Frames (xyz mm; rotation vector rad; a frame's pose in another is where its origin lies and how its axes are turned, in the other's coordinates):
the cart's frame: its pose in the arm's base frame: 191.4 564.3 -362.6 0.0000 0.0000 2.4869
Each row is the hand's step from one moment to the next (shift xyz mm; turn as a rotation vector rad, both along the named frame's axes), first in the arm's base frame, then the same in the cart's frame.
Working: the arm's base frame: its pose in the cart's frame: -191.8 564.2 362.6 0.0000 0.0000 -2.4869

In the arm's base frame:
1: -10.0 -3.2 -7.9 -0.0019 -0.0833 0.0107
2: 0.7 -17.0 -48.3 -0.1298 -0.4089 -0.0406
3: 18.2 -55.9 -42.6 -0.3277 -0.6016 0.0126
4: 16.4 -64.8 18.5 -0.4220 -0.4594 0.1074
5: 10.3 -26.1 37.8 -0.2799 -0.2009 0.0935
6: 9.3 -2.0 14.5 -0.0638 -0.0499 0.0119
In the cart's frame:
1: 6.0 8.6 -7.9 -0.0492 0.0672 0.0107
2: -10.9 13.1 -48.3 -0.1460 0.4034 -0.0406
3: -48.5 33.3 -42.6 -0.1064 0.6768 0.0126
4: -52.5 41.4 18.5 0.0550 0.6214 0.1074
5: -24.1 14.4 37.8 0.0997 0.3298 0.0935
6: -8.6 -4.1 14.5 0.0202 0.0784 0.0119

